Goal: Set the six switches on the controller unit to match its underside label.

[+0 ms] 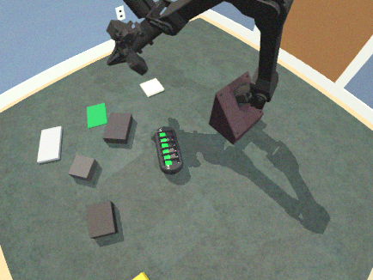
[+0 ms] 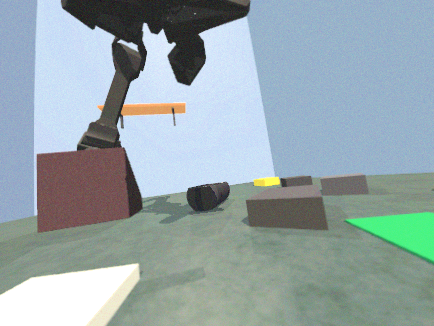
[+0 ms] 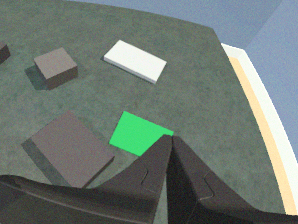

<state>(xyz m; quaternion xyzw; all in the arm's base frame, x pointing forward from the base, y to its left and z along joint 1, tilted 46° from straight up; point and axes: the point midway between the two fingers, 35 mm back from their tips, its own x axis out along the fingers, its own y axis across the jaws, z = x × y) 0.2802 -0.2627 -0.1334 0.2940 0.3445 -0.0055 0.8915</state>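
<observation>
The grey block lies 60 mm ahead of my gripper tip, 80 mm to the left of it and 190 mm below it. Round my gripper tip: yellow piece 280 mm ahead, 540 mm to the left, 190 mm below; then green plate 90 mm ahead, 40 mm to the right, 210 mm below.
</observation>
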